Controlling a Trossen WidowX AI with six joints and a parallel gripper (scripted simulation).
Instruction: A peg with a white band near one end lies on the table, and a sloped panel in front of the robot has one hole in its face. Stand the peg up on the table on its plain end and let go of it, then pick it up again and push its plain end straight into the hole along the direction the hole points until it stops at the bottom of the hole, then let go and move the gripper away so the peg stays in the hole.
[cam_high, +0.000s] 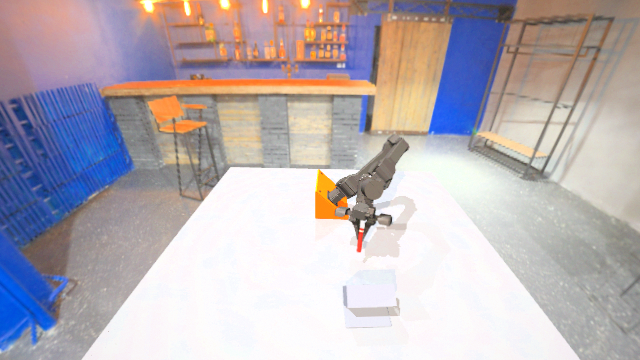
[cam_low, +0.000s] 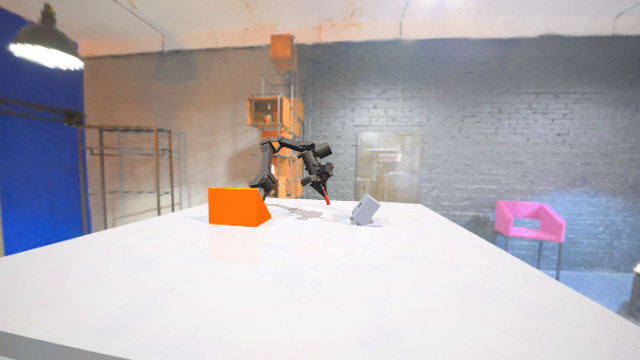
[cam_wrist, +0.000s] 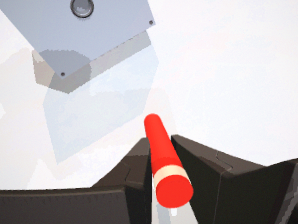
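Right now my gripper tip is 170 mm short of the grey sloped panel, 10 mm to the right of it and 50 mm above it. Also, from my gripper tip: red peg: 10 mm behind, 10 mm above.
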